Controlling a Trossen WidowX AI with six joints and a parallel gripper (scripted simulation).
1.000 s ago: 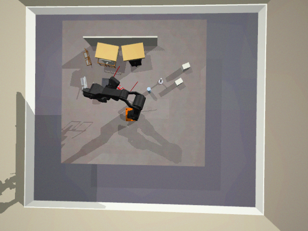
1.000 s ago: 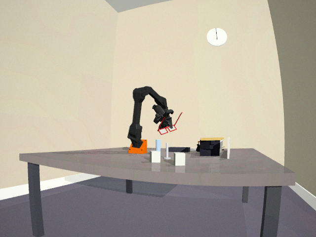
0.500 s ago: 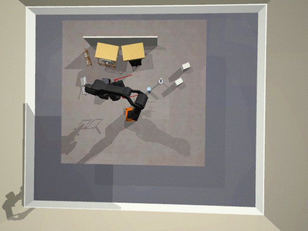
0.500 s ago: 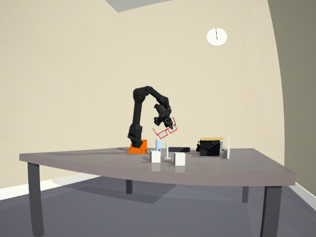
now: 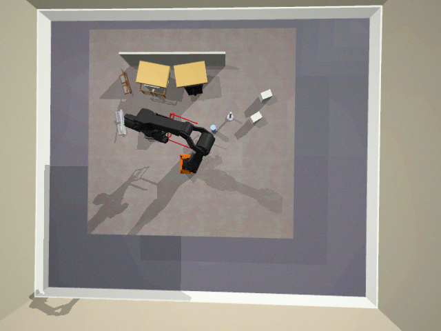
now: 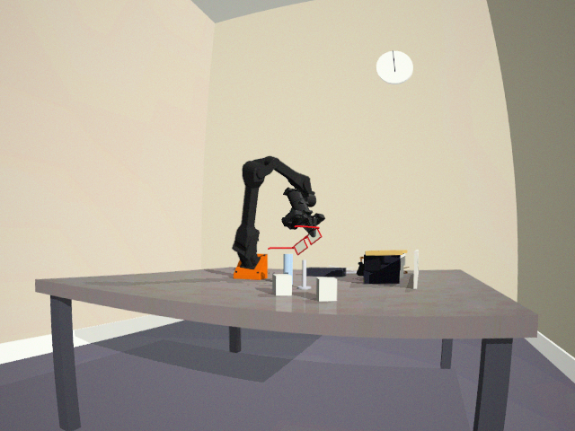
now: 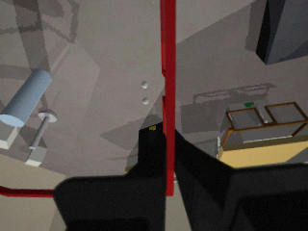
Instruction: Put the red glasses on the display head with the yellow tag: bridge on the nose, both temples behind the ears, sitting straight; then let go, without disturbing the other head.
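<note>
The dark display head is 250 mm ahead of my gripper tip, 70 mm to the right of it and 110 mm below it. Also, from my gripper tip: dark case (10 mm behind, 180 mm to the left, 140 mm below); pale blue cylinder (10 mm behind, 210 mm to the right, 110 mm below); thin grey peg (90 mm ahead, 310 mm to the right, 140 mm below).
</note>
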